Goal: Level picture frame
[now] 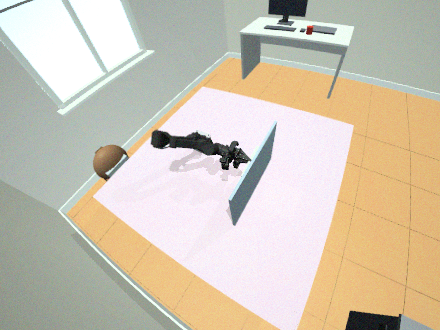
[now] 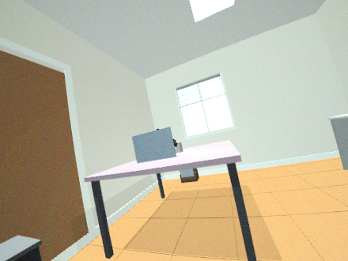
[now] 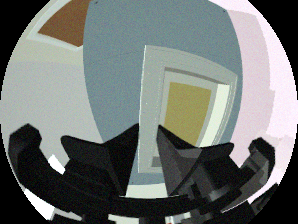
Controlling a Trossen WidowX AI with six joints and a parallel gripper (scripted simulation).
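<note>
My gripper tip is 5 cm above the picture frame, 1 cm to the right of it and 1 cm short of it. The rest, counted from my gripper tip: grey-blue wall panel (7 cm below, 2 cm to the right, 2 cm ahead).
</note>
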